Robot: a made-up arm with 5 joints. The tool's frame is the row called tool. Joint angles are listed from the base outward.
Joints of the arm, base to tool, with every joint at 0 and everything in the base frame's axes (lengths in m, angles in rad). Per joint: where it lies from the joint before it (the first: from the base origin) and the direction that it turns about. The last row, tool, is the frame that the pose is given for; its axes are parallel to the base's.
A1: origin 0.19 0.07 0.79 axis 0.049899 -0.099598 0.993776
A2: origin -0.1 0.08 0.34 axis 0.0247 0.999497 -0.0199
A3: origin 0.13 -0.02 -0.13 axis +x
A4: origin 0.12 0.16 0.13 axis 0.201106 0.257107 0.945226
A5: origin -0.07 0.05 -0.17 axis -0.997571 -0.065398 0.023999
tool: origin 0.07 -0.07 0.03
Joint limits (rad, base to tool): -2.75..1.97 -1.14..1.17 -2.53..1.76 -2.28..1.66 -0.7..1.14
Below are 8 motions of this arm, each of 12 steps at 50 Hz.
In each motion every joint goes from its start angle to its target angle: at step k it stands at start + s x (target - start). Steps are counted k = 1, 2, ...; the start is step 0. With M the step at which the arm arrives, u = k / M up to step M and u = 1 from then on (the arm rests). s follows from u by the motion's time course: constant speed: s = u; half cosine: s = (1 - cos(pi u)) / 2; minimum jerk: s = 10 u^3 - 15 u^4 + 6 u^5.
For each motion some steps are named. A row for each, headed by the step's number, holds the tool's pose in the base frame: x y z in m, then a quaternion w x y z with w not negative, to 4 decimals.
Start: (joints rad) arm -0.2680 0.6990 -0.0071 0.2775 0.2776
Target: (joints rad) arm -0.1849 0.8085 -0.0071 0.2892 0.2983
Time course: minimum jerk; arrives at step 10
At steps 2, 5, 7, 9, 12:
2: 0.2569 0.2795 0.8778 0.9307 -0.0072 0.3638 0.0379
5: 0.2375 0.2849 0.8745 0.9218 -0.0085 0.3828 0.0608
7: 0.2224 0.2883 0.8722 0.9144 -0.0100 0.3970 0.0781
9: 0.2154 0.2897 0.8713 0.9109 -0.0108 0.4035 0.0861
12: 0.2150 0.2897 0.8713 0.9107 -0.0108 0.4039 0.0865

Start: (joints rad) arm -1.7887 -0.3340 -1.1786 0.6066 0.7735
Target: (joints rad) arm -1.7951 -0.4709 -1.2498 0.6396 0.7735
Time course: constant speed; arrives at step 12
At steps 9, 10, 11, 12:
9: 0.3207 -0.1895 0.9195 0.4202 -0.5166 0.6775 -0.3124
10: 0.3197 -0.1916 0.9226 0.4156 -0.5191 0.6780 -0.3133
11: 0.3188 -0.1937 0.9258 0.4111 -0.5215 0.6784 -0.3142
12: 0.3178 -0.1957 0.9290 0.4066 -0.5239 0.6789 -0.3152

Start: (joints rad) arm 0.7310 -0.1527 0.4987 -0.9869 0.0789
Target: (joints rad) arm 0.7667 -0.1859 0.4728 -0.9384 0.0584
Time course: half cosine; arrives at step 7
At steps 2, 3, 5, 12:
2: 0.1868 0.2775 1.1099 0.9794 0.1713 -0.0392 -0.0999
3: 0.1849 0.2780 1.1109 0.9793 0.1752 -0.0432 -0.0913
5: 0.1810 0.2789 1.1131 0.9789 0.1834 -0.0514 -0.0734
12: 0.1792 0.2793 1.1141 0.9786 0.1871 -0.0551 -0.0653

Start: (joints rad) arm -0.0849 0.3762 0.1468 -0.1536 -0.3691
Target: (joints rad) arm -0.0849 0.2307 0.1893 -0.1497 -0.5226
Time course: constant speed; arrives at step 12
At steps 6, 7, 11, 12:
6: 0.3031 0.2555 0.9085 0.9391 0.2793 0.1214 -0.1592
7: 0.3056 0.2555 0.9103 0.9376 0.2874 0.1151 -0.1583
11: 0.3155 0.2560 0.9179 0.9306 0.3195 0.0903 -0.1538
12: 0.3179 0.2562 0.9199 0.9287 0.3275 0.0841 -0.1524

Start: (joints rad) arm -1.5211 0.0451 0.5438 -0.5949 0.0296
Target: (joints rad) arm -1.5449 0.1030 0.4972 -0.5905 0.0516
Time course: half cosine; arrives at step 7
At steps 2, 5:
2: 0.4001 -0.0828 1.0104 0.4831 0.0932 -0.0416 -0.8696
5: 0.3981 -0.0819 0.9993 0.4764 0.0842 -0.0145 -0.8750

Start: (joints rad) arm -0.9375 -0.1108 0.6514 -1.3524 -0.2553
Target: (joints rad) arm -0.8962 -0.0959 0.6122 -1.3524 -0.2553
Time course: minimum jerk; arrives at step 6
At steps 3, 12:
3: 0.4213 0.0401 1.0445 0.4220 0.1516 -0.1643 -0.8786
12: 0.4214 0.0453 1.0414 0.4322 0.1442 -0.1614 -0.8754

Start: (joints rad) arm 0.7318 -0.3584 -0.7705 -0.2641 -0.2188
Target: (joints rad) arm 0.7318 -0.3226 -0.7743 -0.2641 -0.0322
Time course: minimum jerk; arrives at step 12
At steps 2, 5, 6, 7, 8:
2: 0.2531 0.3031 1.0149 0.9025 -0.1501 -0.3641 0.1741
5: 0.2489 0.3046 1.0133 0.8978 -0.1792 -0.3664 0.1663
6: 0.2468 0.3054 1.0125 0.8951 -0.1935 -0.3674 0.1625
7: 0.2448 0.3063 1.0116 0.8921 -0.2077 -0.3684 0.1587
8: 0.2429 0.3071 1.0108 0.8893 -0.2204 -0.3693 0.1554

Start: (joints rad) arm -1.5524 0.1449 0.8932 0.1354 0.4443
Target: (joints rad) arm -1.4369 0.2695 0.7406 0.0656 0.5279
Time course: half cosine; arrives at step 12
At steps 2, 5, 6, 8, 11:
2: 0.3867 -0.0829 1.0687 0.7277 0.1598 -0.0694 -0.6634
5: 0.3951 -0.0744 1.0568 0.7345 0.1507 -0.0257 -0.6612
6: 0.3985 -0.0704 1.0516 0.7373 0.1463 -0.0071 -0.6595
8: 0.4050 -0.0622 1.0417 0.7427 0.1369 0.0288 -0.6549
11: 0.4108 -0.0540 1.0324 0.7474 0.1270 0.0621 -0.6491

